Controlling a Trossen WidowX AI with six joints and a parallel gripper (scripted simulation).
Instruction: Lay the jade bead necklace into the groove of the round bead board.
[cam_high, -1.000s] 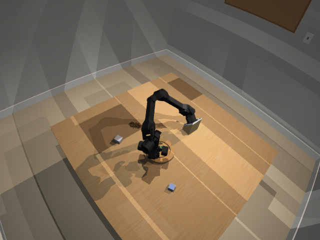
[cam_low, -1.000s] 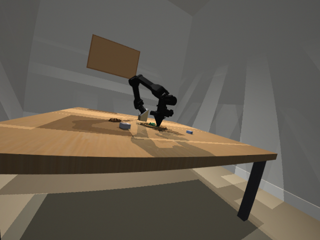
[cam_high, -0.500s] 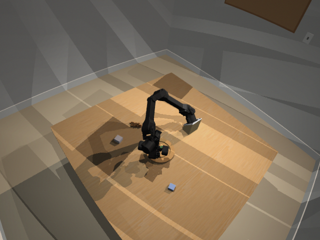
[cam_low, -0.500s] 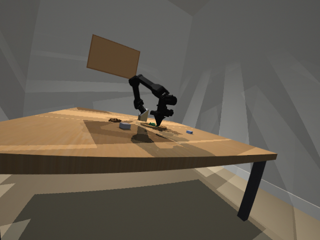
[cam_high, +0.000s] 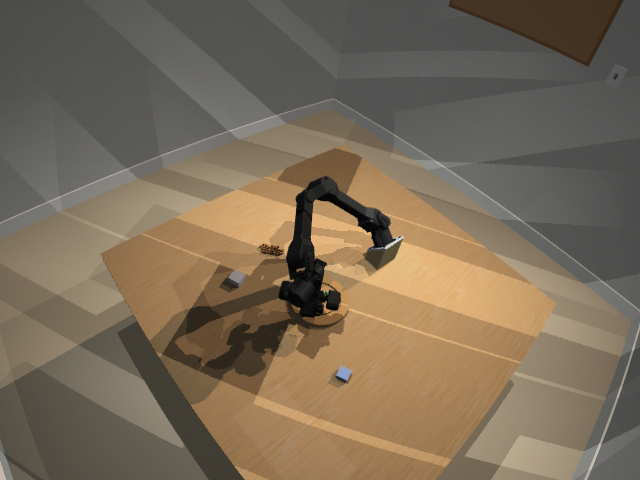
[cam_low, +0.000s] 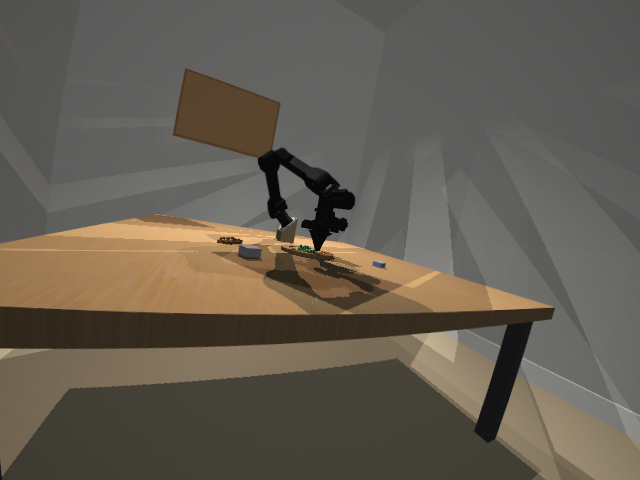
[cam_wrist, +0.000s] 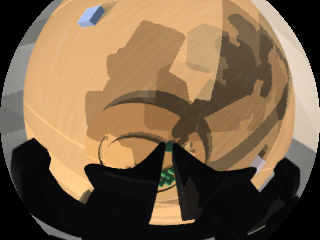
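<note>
Now: gripper tip 70 mm past the round wooden bead board, 20 mm to the left of it and 10 mm above it. Round my gripper tip: blue block: 240 mm to the left, 30 mm ahead, 10 mm below; then pale grey block: 230 mm to the right, 140 mm ahead, 10 mm below.
</note>
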